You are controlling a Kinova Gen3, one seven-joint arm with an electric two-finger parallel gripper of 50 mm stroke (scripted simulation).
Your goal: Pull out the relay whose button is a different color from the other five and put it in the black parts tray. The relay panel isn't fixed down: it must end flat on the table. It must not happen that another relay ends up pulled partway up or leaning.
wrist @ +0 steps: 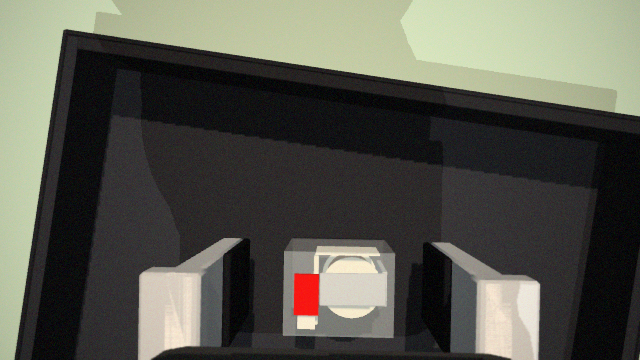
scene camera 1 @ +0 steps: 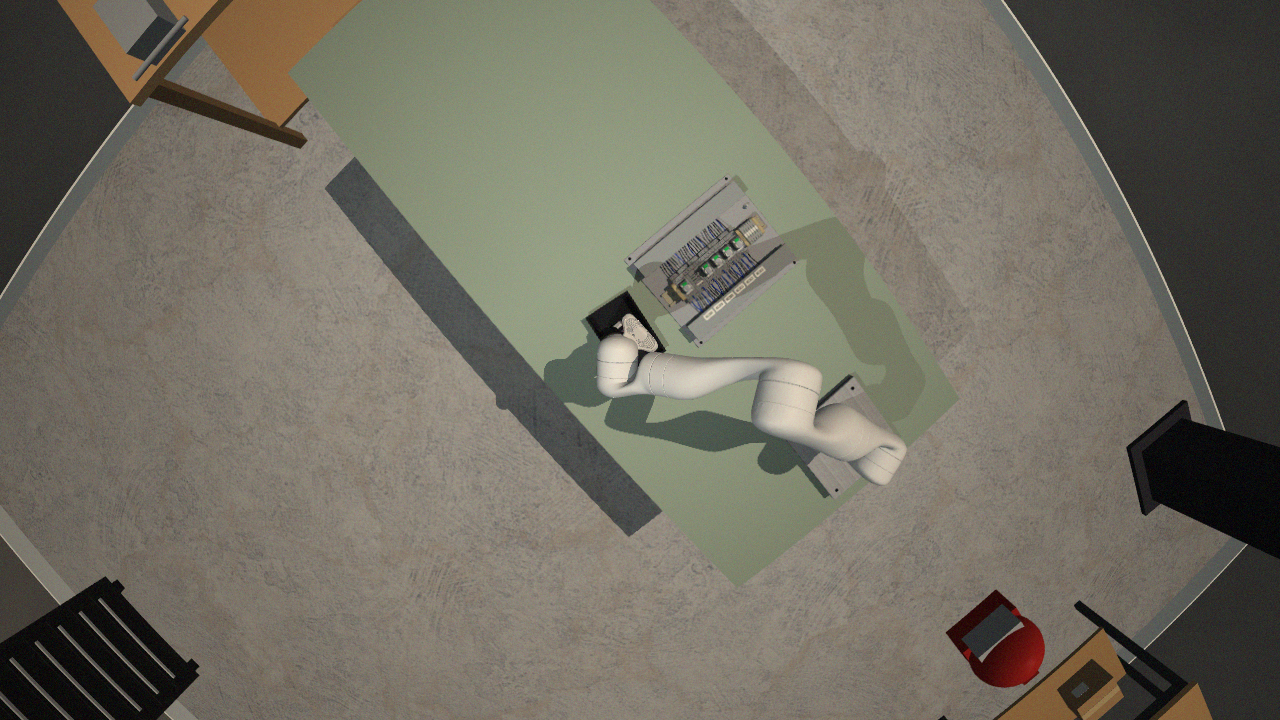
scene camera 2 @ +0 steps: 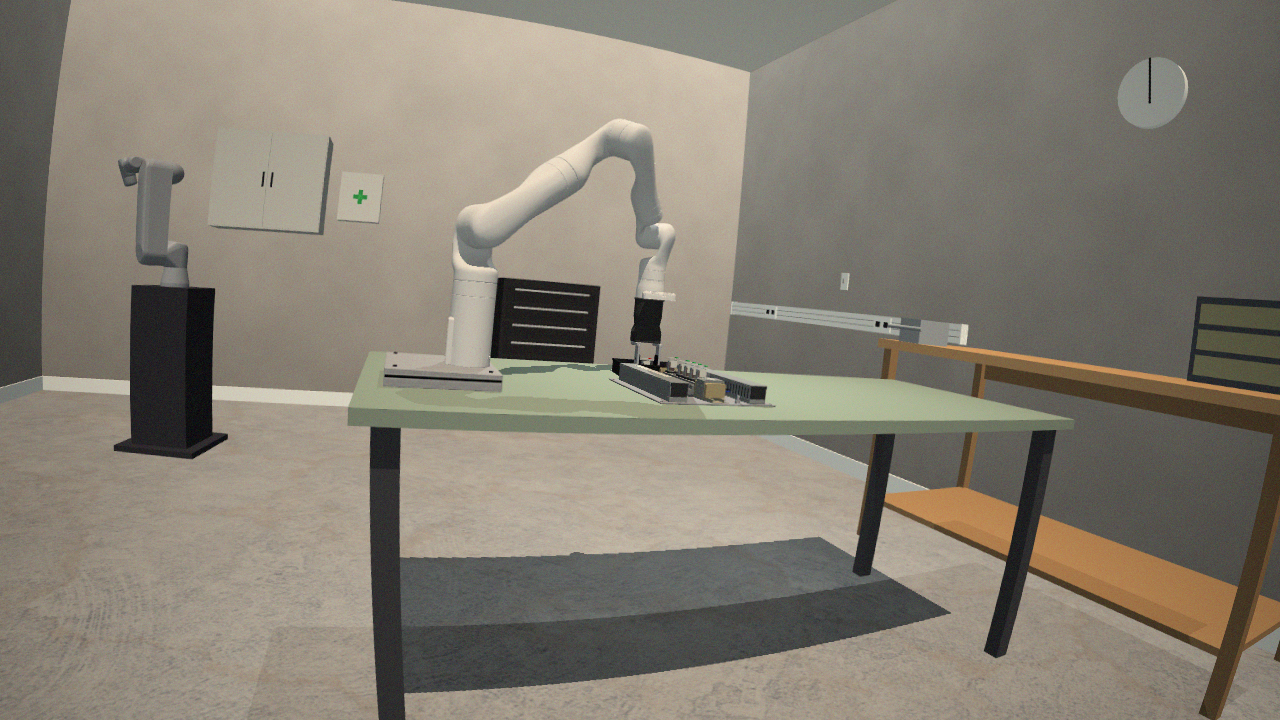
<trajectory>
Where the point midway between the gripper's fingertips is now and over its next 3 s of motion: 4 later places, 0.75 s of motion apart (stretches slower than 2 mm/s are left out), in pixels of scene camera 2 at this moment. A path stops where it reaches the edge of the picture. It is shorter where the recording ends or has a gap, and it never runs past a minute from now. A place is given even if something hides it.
My gripper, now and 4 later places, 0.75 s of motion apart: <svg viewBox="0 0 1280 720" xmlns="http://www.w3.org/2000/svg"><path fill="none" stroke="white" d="M646 367L646 365L646 362L647 359L647 356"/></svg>
</trajectory>
